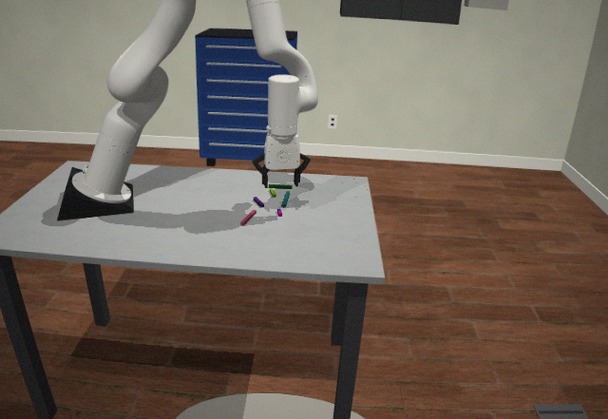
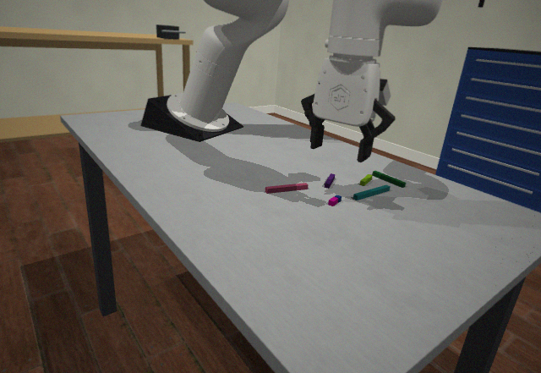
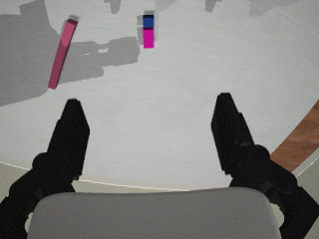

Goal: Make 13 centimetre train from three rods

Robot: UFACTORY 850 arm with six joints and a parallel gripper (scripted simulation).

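The turquoise rod is 11 cm to the left of my hand, 11 cm below it and 2 cm behind it. From my hand the other things lie so: pink rod (11 cm below, 8 cm behind, 5 cm to the right); then magenta rod (11 cm below, 1 cm to the left); then blue rod (11 cm below, 2 cm to the left, 1 cm behind).
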